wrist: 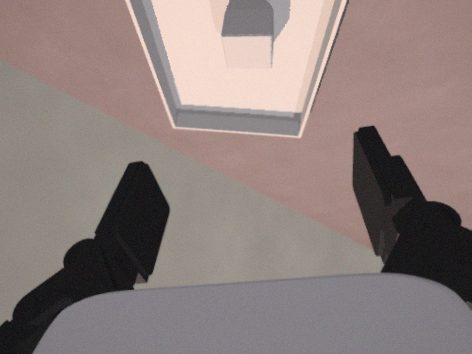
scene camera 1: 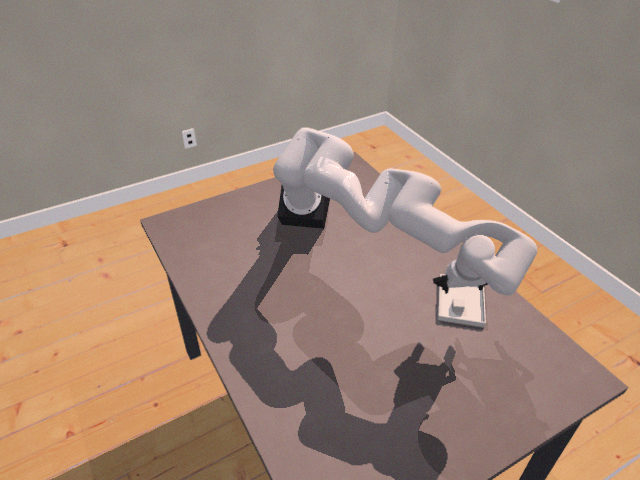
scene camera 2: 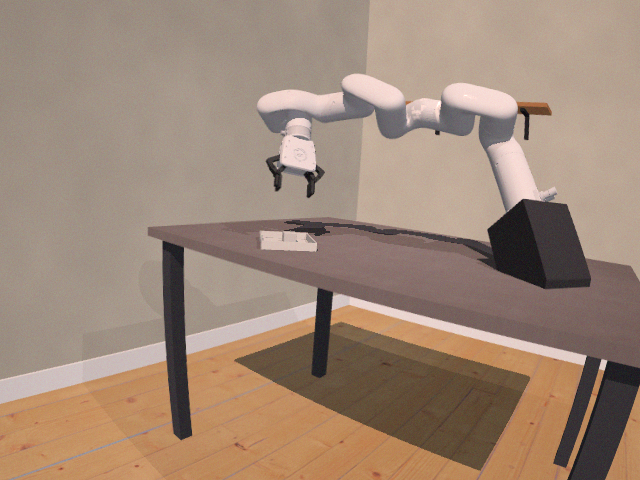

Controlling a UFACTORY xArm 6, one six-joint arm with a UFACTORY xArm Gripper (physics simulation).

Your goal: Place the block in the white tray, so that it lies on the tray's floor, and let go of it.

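Frame: origin at the arm's base, x right, y up, z back, level; metres.
Where they show: gripper, fingertip midpoint: (wrist: 251,171) (scene camera 1: 462,286) (scene camera 2: 294,192); arm's base at its link origin: (scene camera 1: 302,196) (scene camera 2: 526,216).
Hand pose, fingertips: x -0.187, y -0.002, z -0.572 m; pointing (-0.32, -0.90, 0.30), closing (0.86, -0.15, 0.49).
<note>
Each offset is from my fingertips to the centre of the thing. Level surfaces: height alone.
The white block @[dx -0.029, dy -0.113, dz +0.020 m] (scene camera 1: 458,304) (scene camera 2: 290,236) (wrist: 248,51) lies inside the white tray @[dx -0.057, dy -0.118, dz +0.036 m] (scene camera 1: 461,323) (scene camera 2: 287,246) (wrist: 237,123), on its floor and apart from the walls that show in the wrist view. In the second scene view the tray's near wall hides the block's lower part. In the wrist view the block's upper end is cut off by the frame's top edge. My gripper (scene camera 1: 463,289) (scene camera 2: 293,192) (wrist: 251,171) is open, with its fingers wide apart and empty. It hangs well above the tray and does not touch the block.
The tray stands on the brown table @[dy -0.128 m] (scene camera 1: 392,310) (scene camera 2: 413,273), near one long edge. The arm's black base (scene camera 1: 302,217) (scene camera 2: 540,248) stands at the table's other end. A wooden wall shelf (scene camera 2: 535,108) shows behind the arm in the second scene view.
</note>
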